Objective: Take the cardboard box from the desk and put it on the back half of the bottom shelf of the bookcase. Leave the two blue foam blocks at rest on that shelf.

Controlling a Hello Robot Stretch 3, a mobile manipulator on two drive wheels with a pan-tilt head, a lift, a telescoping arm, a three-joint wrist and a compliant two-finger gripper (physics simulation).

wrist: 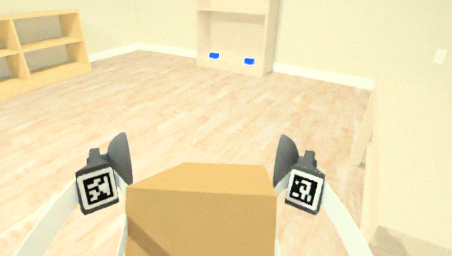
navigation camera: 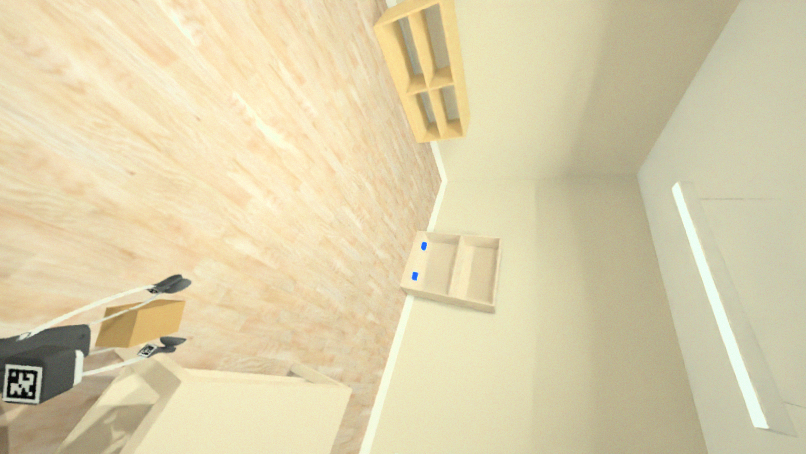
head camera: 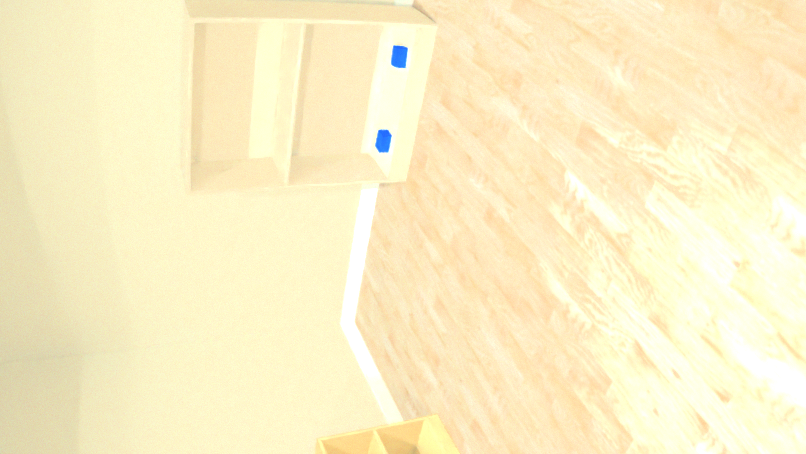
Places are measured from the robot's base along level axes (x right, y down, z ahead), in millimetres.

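Pixels of known places: gripper, fingertip midpoint: (wrist: 204, 153) (navigation camera: 186, 309).
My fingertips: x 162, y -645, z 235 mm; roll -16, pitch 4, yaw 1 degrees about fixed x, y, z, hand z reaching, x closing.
Observation:
Behind a point stands the place of what it marks.
The tan cardboard box (navigation camera: 141, 324) @[x 155, y -678, z 165 mm] (wrist: 200, 220) @[x 156, y -674, z 149 mm] is held between the two fingers of my gripper (navigation camera: 175, 311) @[x 162, y -645, z 235 mm] (wrist: 204, 153) @[x 162, y -645, z 235 mm], in the air over the floor. The box hides part of the finger linkage behind it. The pale bookcase (head camera: 332, 169) @[x 256, y -344, z 2945 mm] (navigation camera: 451, 301) @[x 921, y -602, z 2535 mm] (wrist: 270, 40) @[x 908, y -345, z 2517 mm] stands against the wall, some way ahead in the wrist view. On its bottom shelf (head camera: 389, 95) @[x 578, y -100, z 2755 mm] sit two small blue foam blocks, apart from each other: the left one (head camera: 383, 140) @[x 367, y -138, z 2780 mm] (navigation camera: 423, 245) @[x 357, y -127, z 2787 mm] (wrist: 214, 55) @[x 370, y -132, z 2777 mm] and the right one (head camera: 399, 56) @[x 709, y -135, z 2534 mm] (navigation camera: 415, 276) @[x 711, y -143, z 2537 mm] (wrist: 249, 61) @[x 712, y -128, z 2531 mm].
A pale table (navigation camera: 253, 411) @[x 665, y -450, z 477 mm] (wrist: 410, 150) @[x 651, y -450, z 473 mm] stands close on the right in the wrist view, beside the right finger in the navigation view. I cannot tell whether it is the desk. A yellow wooden shelf unit (head camera: 442, 437) @[x -1039, y -41, z 2597 mm] (navigation camera: 463, 112) @[x -1176, y -610, z 2572 mm] (wrist: 75, 27) @[x -1040, y -448, z 2752 mm] stands at the left wall.

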